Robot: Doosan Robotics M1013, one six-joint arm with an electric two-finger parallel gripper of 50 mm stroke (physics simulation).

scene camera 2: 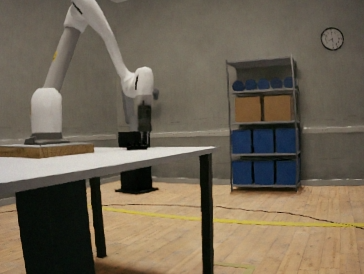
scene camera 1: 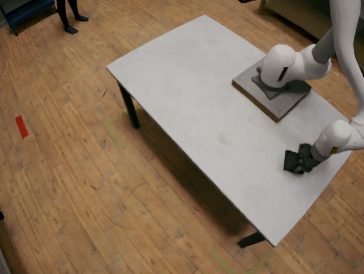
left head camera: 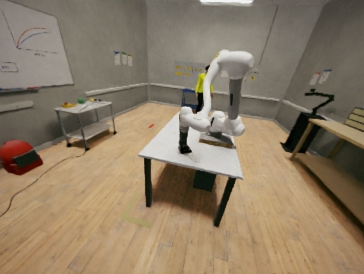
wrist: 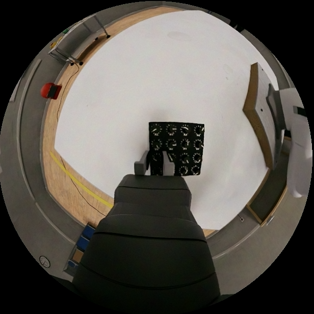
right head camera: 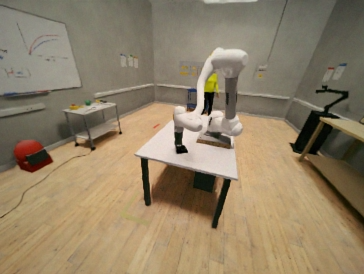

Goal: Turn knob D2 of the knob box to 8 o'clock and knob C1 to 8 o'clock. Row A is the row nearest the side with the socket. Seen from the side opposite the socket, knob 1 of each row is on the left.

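Seen in the pictures: gripper, between the fingertips: [scene camera 2: 145, 143] [scene camera 1: 296, 168] [left head camera: 181, 148] [right head camera: 177, 148]; arm's base, origin of its link: [scene camera 2: 46, 144] [scene camera 1: 271, 84] [left head camera: 213, 133] [right head camera: 212, 133].
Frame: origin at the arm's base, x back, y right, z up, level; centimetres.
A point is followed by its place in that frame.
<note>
The black knob box [wrist: 178, 136] [left head camera: 186, 150] @[x -16.1, y -47.7, z -2.6 cm] [right head camera: 182, 149] @[x -17.2, y -45.4, z -3.1 cm] [scene camera 1: 290, 162] @[x -21.7, y -43.5, z -3.1 cm] lies on the white table. In the wrist view it shows rows of round knobs with pale pointers and dial marks. My gripper [wrist: 155, 156] [scene camera 2: 145, 140] @[x -21.5, y -47.9, z -2.4 cm] points down at the box, with its fingers a little apart and nothing held between them. In the wrist view one finger is at the box's left edge and the other is over the second column from the left. The fingers partly hide the lower left knobs. The row letters and the socket cannot be made out.
The arm's base stands on a wood-edged plate [scene camera 1: 260, 101] @[x -14.1, y -6.9, z -0.4 cm] [scene camera 2: 75, 149] @[x -14.6, y -7.5, z -2.9 cm] on the white table [scene camera 1: 175, 90] @[x -49.6, y 26.5, z -5.4 cm]. A cart [left head camera: 92, 131] and a red object [left head camera: 19, 156] are at the left, a wooden bench [left head camera: 330, 170] at the right. A person [left head camera: 201, 87] stands behind the table.
</note>
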